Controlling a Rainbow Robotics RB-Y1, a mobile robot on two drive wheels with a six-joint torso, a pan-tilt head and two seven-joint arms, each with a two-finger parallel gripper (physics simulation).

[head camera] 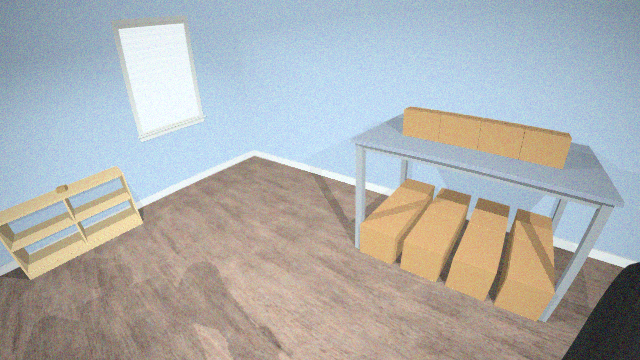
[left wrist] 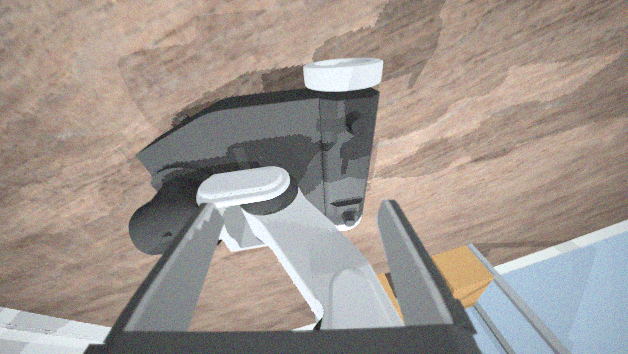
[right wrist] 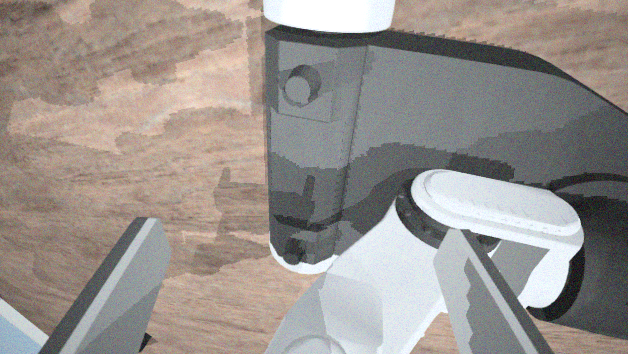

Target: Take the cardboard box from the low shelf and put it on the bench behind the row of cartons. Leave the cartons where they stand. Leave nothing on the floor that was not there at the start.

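Frame: origin at the robot's base, x left, y down, z back, level; millimetres.
Where they show: left gripper, fingertip midpoint: [left wrist: 299,210]; right gripper, fingertip midpoint: [right wrist: 306,241].
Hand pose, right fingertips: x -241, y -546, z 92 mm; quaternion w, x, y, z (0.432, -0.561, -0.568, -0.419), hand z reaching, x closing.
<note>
After its pixels a point has its place.
A low wooden shelf unit [head camera: 95,177] @(x 876, y -611, z -2871 mm) stands by the wall at the left of the head view. A small brown block-like thing [head camera: 62,188] @(x 1172, y -647, z -2716 mm) sits on its top board; it is too small to tell if it is the cardboard box. The grey bench [head camera: 380,134] @(x -1283, y -915, z -1145 mm) stands at the right, with a row of several cartons [head camera: 459,131] @(x -1512, y -1010, z -679 mm) side by side along its top; the cartons hide part of the bench top behind them. My left gripper [left wrist: 299,210] @(x 254, y -537, z 147 mm) and my right gripper [right wrist: 306,241] @(x -241, y -545, z 92 mm) are both open and empty, above the robot's own base, far from shelf and bench.
Several long cartons [head camera: 434,232] @(x -1444, y -272, z -702 mm) [left wrist: 462,272] @(x -1147, y -180, z -972 mm) lie on the floor under the bench, between its legs. Blue walls with a white skirting meet in a corner between shelf and bench. A window [head camera: 160,77] @(x -48, y -1422, z -3371 mm) is in the left wall. Part of my right arm [head camera: 607,320] @(x -201, y -1347, z 166 mm) shows at the lower right.
</note>
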